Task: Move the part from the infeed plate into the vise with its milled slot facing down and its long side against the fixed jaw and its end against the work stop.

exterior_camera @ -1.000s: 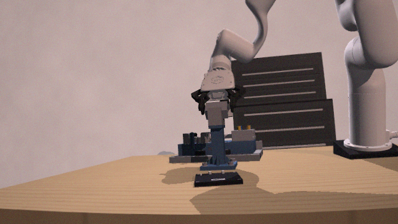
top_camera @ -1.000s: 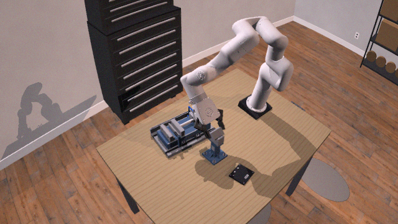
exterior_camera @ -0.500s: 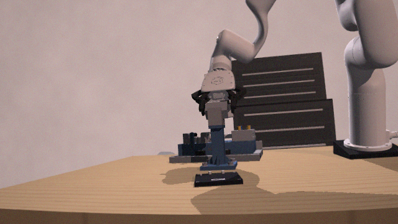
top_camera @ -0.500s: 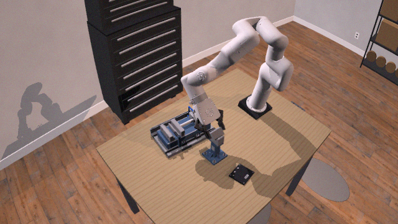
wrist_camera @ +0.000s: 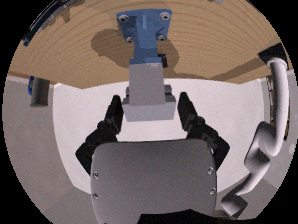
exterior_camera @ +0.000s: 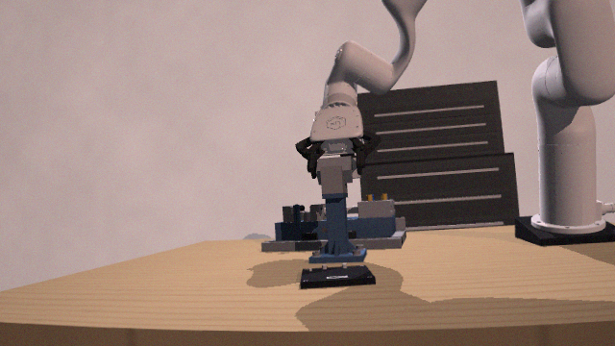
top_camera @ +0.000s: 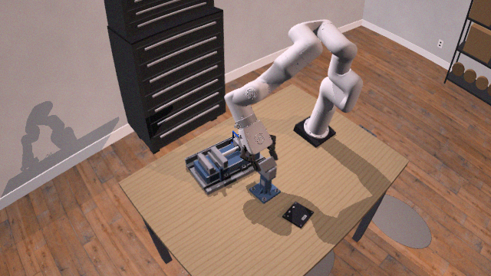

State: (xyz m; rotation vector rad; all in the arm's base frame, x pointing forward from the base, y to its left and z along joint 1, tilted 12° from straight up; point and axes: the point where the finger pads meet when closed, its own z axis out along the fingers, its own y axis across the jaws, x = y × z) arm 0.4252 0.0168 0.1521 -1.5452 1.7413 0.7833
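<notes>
Right now the part is 10 mm below my hand. From my hand the other things lie so: air cylinder 80 mm behind, 180 mm to the right, 90 mm below; white cylinder rod 190 mm to the right, 90 mm below.
</notes>
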